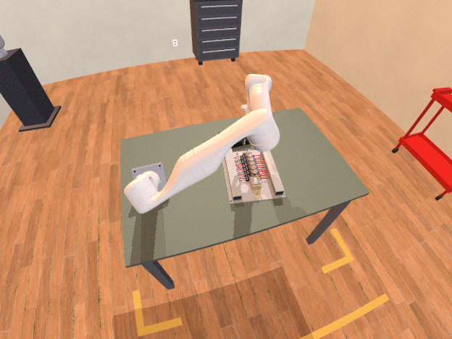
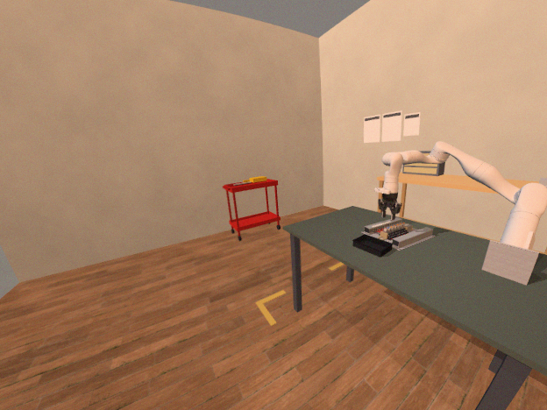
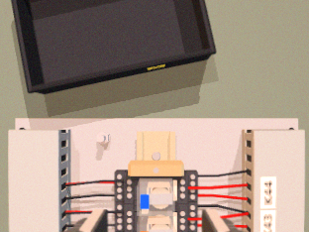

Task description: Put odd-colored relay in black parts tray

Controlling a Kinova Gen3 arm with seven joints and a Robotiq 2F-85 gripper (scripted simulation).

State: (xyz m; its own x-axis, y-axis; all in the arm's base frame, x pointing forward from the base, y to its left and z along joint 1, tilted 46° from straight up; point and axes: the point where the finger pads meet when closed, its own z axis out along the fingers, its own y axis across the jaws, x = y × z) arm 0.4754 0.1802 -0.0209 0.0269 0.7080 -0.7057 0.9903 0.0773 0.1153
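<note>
The relay lies 9 cm below my hand. The rest, counted from my hand: black parts tray: 16 cm to the left, 12 cm below, 4 cm behind; then relay panel: 11 cm below, 10 cm to the right.
</note>
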